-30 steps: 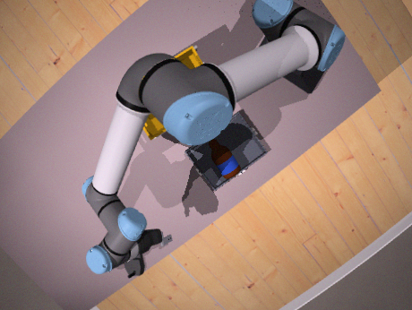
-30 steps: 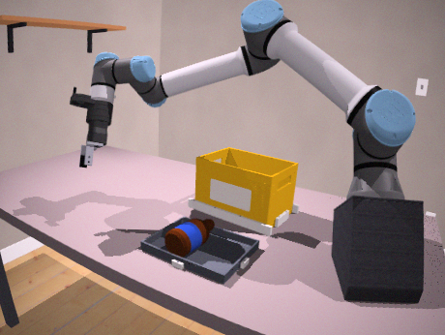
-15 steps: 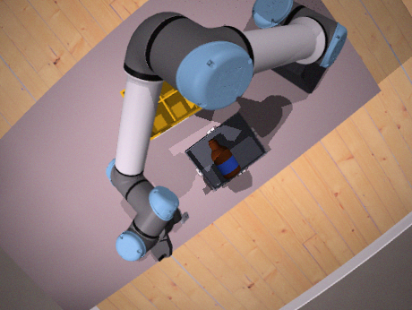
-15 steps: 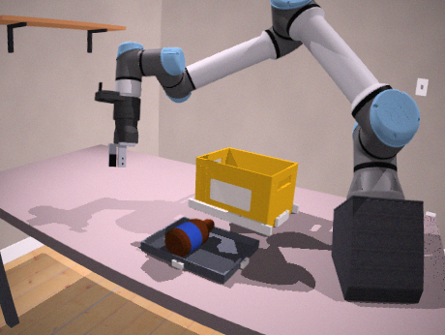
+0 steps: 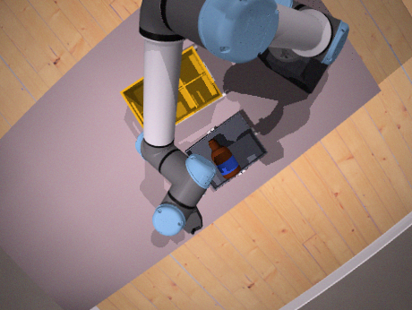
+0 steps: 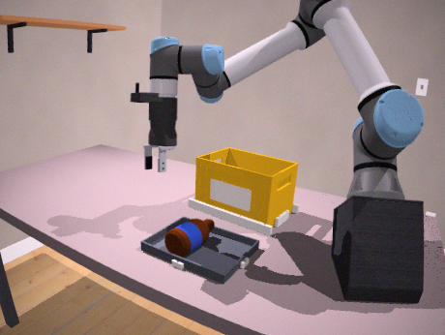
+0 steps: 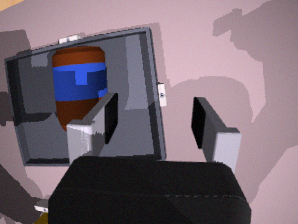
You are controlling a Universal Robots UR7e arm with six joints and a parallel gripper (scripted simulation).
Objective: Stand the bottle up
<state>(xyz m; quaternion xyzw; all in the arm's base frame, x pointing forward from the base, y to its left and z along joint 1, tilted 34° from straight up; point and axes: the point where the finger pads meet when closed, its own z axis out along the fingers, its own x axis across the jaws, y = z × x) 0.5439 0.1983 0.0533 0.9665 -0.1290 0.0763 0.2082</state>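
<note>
Now: hand 120 mm past the bottle, 10 mm to the right of it and 170 mm above it. From my hand the other things lie so: dark grey tray: 150 mm behind, 10 mm to the left, 200 mm below; yellow crate: 160 mm behind, 280 mm to the right, 130 mm below.
</note>
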